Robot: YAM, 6 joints.
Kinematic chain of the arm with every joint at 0, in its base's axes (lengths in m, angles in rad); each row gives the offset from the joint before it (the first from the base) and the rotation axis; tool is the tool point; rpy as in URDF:
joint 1: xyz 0 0 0.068 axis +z
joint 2: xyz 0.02 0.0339 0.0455 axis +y
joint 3: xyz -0.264 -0.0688 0 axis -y
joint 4: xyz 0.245 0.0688 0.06 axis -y
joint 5: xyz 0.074 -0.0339 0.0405 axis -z
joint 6: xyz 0.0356 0 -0.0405 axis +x
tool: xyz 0 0 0 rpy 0 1.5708 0
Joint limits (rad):
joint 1: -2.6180..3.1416
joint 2: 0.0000..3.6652
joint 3: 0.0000..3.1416
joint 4: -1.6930..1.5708
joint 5: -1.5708..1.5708
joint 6: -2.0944..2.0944
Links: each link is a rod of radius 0.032 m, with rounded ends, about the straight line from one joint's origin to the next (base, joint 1, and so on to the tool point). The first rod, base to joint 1, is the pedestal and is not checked.
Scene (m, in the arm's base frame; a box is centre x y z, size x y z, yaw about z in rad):
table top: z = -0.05
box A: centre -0.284 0.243 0.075 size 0.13 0.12 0.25 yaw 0
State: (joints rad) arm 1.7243 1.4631 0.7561 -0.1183 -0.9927 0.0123
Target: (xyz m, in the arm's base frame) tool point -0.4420 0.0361 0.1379
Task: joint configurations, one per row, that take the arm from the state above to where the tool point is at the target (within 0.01 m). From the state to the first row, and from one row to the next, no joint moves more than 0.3 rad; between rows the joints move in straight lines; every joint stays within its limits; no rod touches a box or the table.
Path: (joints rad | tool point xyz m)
1: 2.0078 1.2381 0.8780 -0.2147 -0.7680 -0.1554 | -0.1358 0.2322 0.2787
2: 2.2912 1.0130 0.9999 -0.3111 -0.5433 -0.3231 | -0.1623 0.1570 0.3610
3: 2.5747 0.7880 1.1218 -0.4075 -0.3187 -0.4909 | -0.1352 0.0728 0.4297
4: 2.8581 0.5630 1.2437 -0.5039 -0.0940 -0.6586 | -0.0558 0.0128 0.4745
5: 3.1416 0.3379 1.3656 -0.6002 0.1307 -0.8263 | 0.0544 0.0046 0.4871
6: 3.1172 0.6361 1.3572 -0.4863 -0.0470 -0.6865 | -0.0586 -0.0002 0.5026
7: 3.0929 0.9343 1.3488 -0.3724 -0.2247 -0.5468 | -0.1720 0.0004 0.4840
8: 3.0685 1.2326 1.3405 -0.2584 -0.4024 -0.4070 | -0.2754 0.0062 0.4326
9: 3.0442 1.5308 1.3321 -0.1445 -0.5801 -0.2672 | -0.3594 0.0155 0.3528
10: 3.0198 1.8290 1.3237 -0.0305 -0.7578 -0.1275 | -0.4166 0.0263 0.2517
11: 2.9954 2.1272 1.3154 0.0834 -0.9355 0.0123 | -0.4420 0.0361 0.1379

